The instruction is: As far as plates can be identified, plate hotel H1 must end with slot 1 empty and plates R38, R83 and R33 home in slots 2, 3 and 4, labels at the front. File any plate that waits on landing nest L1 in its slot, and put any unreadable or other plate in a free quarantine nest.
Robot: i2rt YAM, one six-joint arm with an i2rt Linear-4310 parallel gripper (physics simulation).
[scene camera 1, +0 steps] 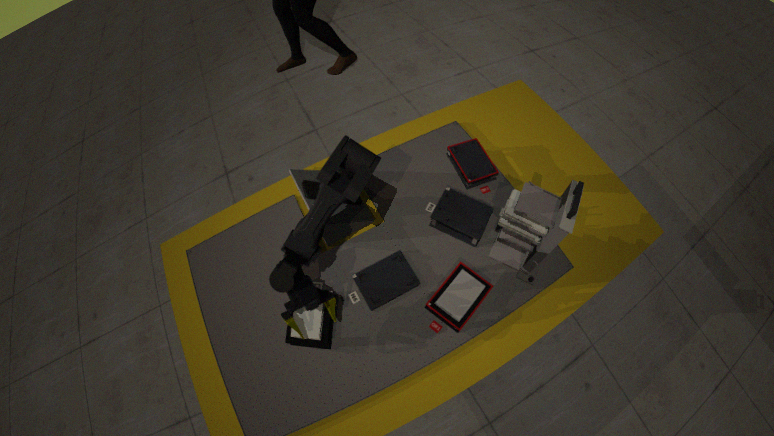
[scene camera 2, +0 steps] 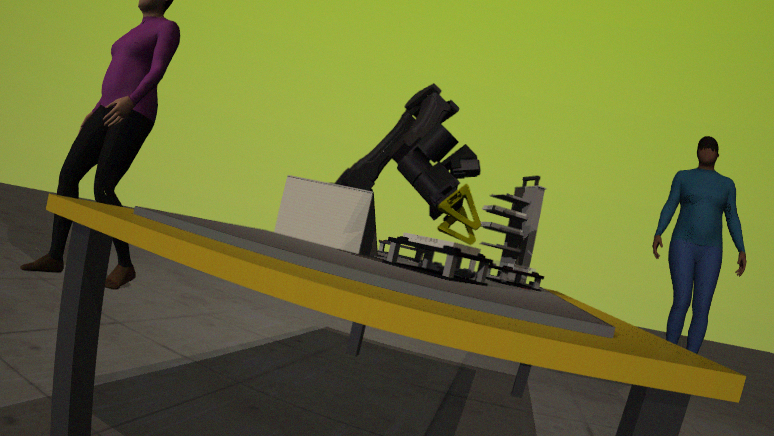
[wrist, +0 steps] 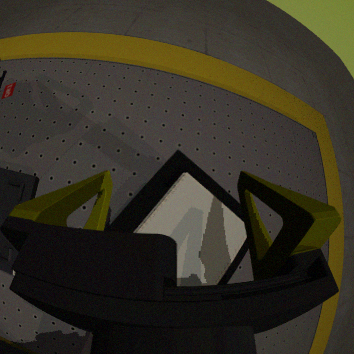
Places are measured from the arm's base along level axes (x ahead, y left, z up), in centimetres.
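Pixels of known places: gripper, fingertip midpoint: [scene camera 1: 319, 330] [scene camera 2: 476, 235] [wrist: 174, 177]; arm's base, link origin: [scene camera 2: 333, 216].
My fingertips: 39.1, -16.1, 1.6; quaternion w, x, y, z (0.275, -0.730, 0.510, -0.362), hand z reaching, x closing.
Observation:
Ahead of a thing's pixels: the offset from my fingertips to its top centre, as dx, dy, dz. "spot": to the spot under its first point.
My gripper [scene camera 1: 319, 328] [scene camera 2: 476, 233] [wrist: 174, 177] is open and empty, its yellow fingers apart above a pale plate @(-5.7, -2.4, -2.3) [scene camera 1: 310, 326] [scene camera 2: 425, 238] [wrist: 192, 227]. This plate lies in a black nest @(-5.6, -2.3, -3.1) [scene camera 1: 308, 343] [wrist: 145, 196] near the arm; marks on its edge are too small to read. Plate hotel H1 [scene camera 1: 568, 208] [scene camera 2: 534, 216] stands at the far right; its two middle shelves look thick, as with plates, while the top and bottom shelves look thin. Another pale plate @(+4.5, +39.0, -3.3) [scene camera 1: 460, 296] lies in a red-rimmed nest @(spot: +12.4, +41.2, -8.7) [scene camera 1: 476, 319]. The plates' names are unreadable.
A black nest @(-9.0, +21.8, -6.9) [scene camera 1: 386, 280] beside tag N6 @(-7.7, +11.3, -8.7) [scene camera 1: 354, 296], another black nest @(-17.8, +50.8, -1.1) [scene camera 1: 461, 215] and a red-rimmed nest @(-35.5, +64.8, -4.1) [scene camera 1: 472, 160] show no plate on top. The arm's base box [scene camera 2: 324, 211] stands behind. Two people stand beyond the yellow-edged table [scene camera 1: 612, 189] [scene camera 2: 379, 306].

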